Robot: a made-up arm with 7 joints.
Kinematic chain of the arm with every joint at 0, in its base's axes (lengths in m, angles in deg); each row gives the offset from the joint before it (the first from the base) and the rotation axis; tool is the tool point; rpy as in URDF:
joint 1: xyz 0 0 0.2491 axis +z
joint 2: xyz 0 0 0 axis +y
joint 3: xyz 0 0 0.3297 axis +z
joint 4: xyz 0.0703 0 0 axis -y
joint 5: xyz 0.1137 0 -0.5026 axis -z
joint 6: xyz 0 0 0 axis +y
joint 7: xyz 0.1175 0 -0.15 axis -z
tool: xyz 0 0 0 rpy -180 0 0
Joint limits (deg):
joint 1: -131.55..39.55
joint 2: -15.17..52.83
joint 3: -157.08..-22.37
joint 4: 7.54..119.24
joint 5: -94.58..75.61
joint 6: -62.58..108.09
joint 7: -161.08..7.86
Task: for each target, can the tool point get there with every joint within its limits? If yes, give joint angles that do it. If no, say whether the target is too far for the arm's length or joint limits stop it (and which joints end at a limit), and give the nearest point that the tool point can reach.
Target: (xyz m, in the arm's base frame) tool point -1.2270 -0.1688 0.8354
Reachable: no: too far | nearest point -0.8898 -0.1427 0.6879 | short by 0.369 m
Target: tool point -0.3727 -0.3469 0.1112
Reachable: yes | joints -26.45 40.03 -106.31 19.88 -48.97 0.68 -90.68
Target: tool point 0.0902 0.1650 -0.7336
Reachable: no: joint limits stop it (at a limit: joint 1, joint 2, joint 3) | nearest point 0.2075 0.0470 -0.2692 | short by 0.493 m
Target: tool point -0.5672 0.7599 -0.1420
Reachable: no: joint limits stop it (at a limit: joint 2, joint 3) | nearest point -0.4077 0.5462 0.0899 | short by 0.353 m
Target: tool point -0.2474 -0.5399 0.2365
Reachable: yes | joints -59.69 -2.84 -50.36 28.38 15.46 -33.24 -147.45
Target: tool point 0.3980 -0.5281 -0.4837
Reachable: no: joint limits stop it (at a limit: joint 2, joint 3) | nearest point 0.3406 -0.4519 -0.2385 | short by 0.263 m
